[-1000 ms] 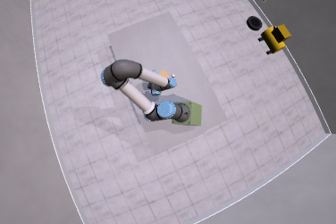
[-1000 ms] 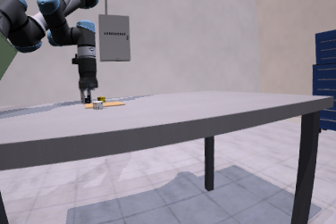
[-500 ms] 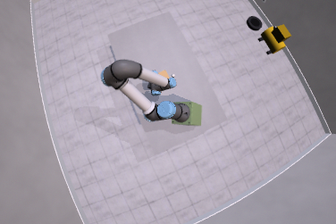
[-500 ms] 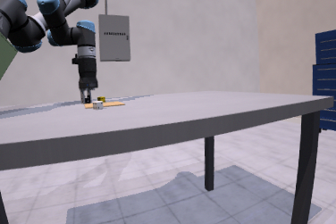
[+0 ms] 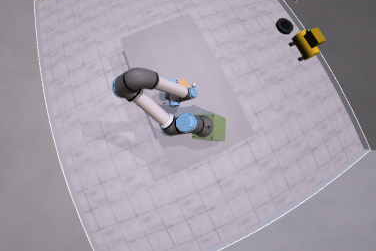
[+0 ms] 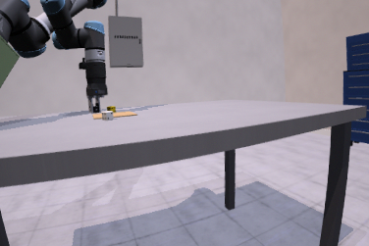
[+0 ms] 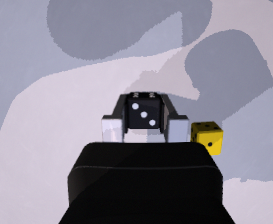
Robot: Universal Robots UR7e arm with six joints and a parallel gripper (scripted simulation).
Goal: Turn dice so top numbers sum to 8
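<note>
The mat lies 7 cm ahead of my hand, 11 cm to the right of it and 2 cm below it. Also, from my hand: white die 5 cm ahead, 22 cm to the right, 1 cm below; then yellow die 6 cm ahead, 1 cm to the left, 1 cm below.
</note>
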